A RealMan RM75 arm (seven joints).
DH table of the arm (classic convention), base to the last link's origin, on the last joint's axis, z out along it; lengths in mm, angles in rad. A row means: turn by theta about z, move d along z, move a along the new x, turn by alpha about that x. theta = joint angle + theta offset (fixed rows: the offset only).
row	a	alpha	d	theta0
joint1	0	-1.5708	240.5	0
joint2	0	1.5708	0	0
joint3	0	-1.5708	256	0
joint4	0	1.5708	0	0
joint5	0	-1.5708	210	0
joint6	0	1.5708	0	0
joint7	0	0	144	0
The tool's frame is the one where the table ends.
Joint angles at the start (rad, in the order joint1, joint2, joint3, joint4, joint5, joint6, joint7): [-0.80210, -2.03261, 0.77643, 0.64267, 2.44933, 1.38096, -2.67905]
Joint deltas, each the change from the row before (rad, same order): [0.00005, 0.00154, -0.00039, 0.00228, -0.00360, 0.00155, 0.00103]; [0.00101, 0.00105, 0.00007, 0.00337, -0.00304, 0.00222, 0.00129]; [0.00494, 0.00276, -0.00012, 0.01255, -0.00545, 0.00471, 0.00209]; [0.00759, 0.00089, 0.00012, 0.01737, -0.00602, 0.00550, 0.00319]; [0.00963, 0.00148, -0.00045, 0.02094, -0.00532, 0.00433, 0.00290]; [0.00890, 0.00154, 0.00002, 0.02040, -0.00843, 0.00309, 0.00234]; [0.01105, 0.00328, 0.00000, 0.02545, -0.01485, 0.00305, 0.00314]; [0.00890, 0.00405, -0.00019, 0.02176, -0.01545, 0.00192, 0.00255]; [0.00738, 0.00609, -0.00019, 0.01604, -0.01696, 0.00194, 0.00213]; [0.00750, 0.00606, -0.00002, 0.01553, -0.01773, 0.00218, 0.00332]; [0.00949, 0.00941, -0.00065, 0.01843, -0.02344, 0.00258, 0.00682]
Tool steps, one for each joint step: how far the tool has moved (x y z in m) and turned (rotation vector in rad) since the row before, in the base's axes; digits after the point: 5 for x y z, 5 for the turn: [0.00050, 0.00058, 0.00111, 0.00267, -0.00225, -0.00234]; [0.00029, 0.00028, 0.00103, 0.00199, -0.00163, -0.00253]; [-0.00012, 0.00075, 0.00347, 0.00839, -0.00091, -0.00525]; [-0.00019, 0.00034, 0.00350, 0.00972, -0.00115, -0.00695]; [-0.00084, 0.00052, 0.00454, 0.01389, 0.00109, -0.00666]; [-0.00022, 0.00081, 0.00449, 0.01533, -0.00120, -0.00705]; [0.00012, 0.00139, 0.00630, 0.02201, -0.00402, -0.00971]; [0.00051, 0.00158, 0.00605, 0.02111, -0.00478, -0.00926]; [0.00038, 0.00148, 0.00590, 0.01872, -0.00640, -0.00732]; [0.00044, 0.00126, 0.00579, 0.01804, -0.00665, -0.00855]; [0.00032, 0.00162, 0.00800, 0.02379, -0.00751, -0.01289]
